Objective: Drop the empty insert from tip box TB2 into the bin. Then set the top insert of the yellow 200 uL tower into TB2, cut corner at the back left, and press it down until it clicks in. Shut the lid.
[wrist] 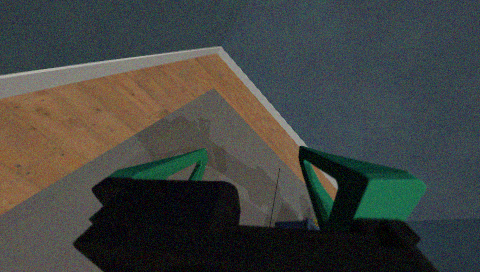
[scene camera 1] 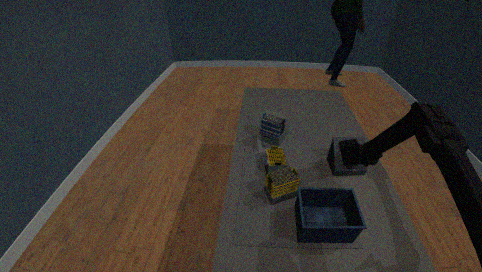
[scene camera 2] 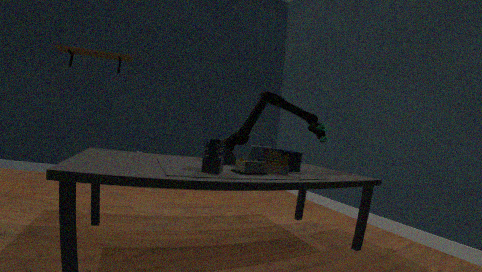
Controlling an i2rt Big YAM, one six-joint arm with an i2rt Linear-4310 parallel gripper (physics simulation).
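The tip box TB2 [scene camera 1: 276,157] [scene camera 2: 250,166] stands between the two towers with a yellow insert in it. Its lid is too dim to make out clearly. The yellow tower [scene camera 1: 283,184] [scene camera 2: 278,164], a stack of yellow inserts on a grey base, stands close beside it. The blue bin [scene camera 1: 329,235] [scene camera 2: 295,161] is beside the yellow tower; part of its rim shows in the wrist view [wrist: 291,225]. My gripper [scene camera 2: 323,132] [wrist: 250,152] is open and empty, high above the table at the bin's end, away from the boxes. The cut corners are too small to tell.
A blue-and-grey tower [scene camera 1: 272,128] [scene camera 2: 212,159] stands beyond TB2. The arm's base [scene camera 1: 350,169] is to the right of the boxes, and the arm [scene camera 1: 395,135] [scene camera 2: 254,117] reaches over the table [scene camera 2: 120,157]. A person [scene camera 1: 345,37] stands past the table's far end.
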